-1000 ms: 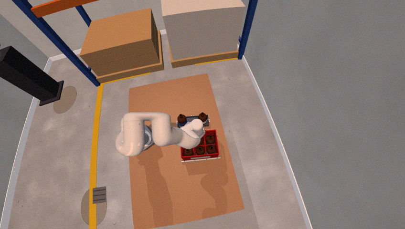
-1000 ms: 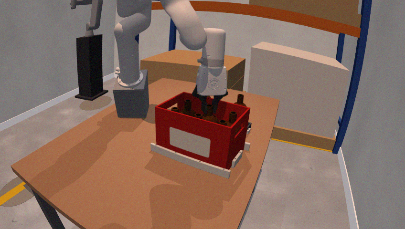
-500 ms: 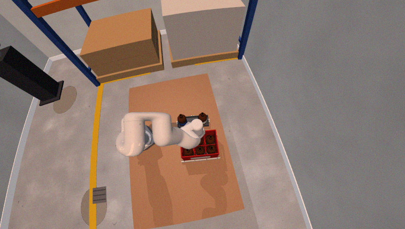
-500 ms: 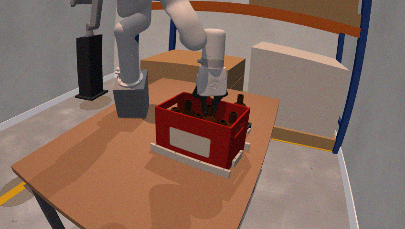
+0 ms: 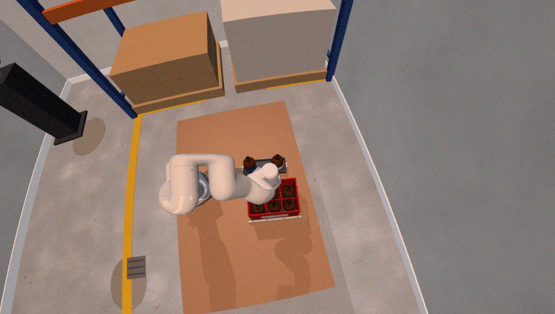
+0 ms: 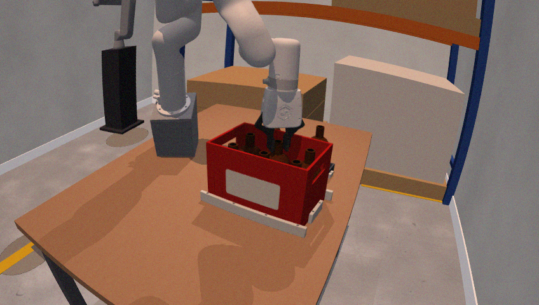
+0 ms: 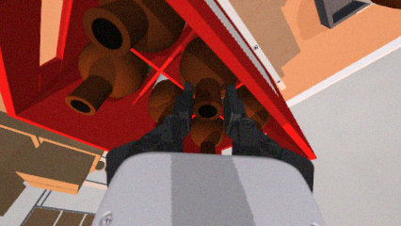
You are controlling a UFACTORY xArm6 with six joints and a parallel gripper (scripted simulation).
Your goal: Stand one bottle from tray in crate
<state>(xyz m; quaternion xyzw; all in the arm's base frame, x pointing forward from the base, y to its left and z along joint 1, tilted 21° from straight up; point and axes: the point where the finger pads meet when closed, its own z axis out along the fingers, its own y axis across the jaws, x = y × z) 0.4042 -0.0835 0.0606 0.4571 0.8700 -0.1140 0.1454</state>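
The red crate lies 80 mm below my hand, 40 mm to the right of it and 10 mm behind it. Also, from my hand: grey tray: 200 mm to the left, 150 mm below.
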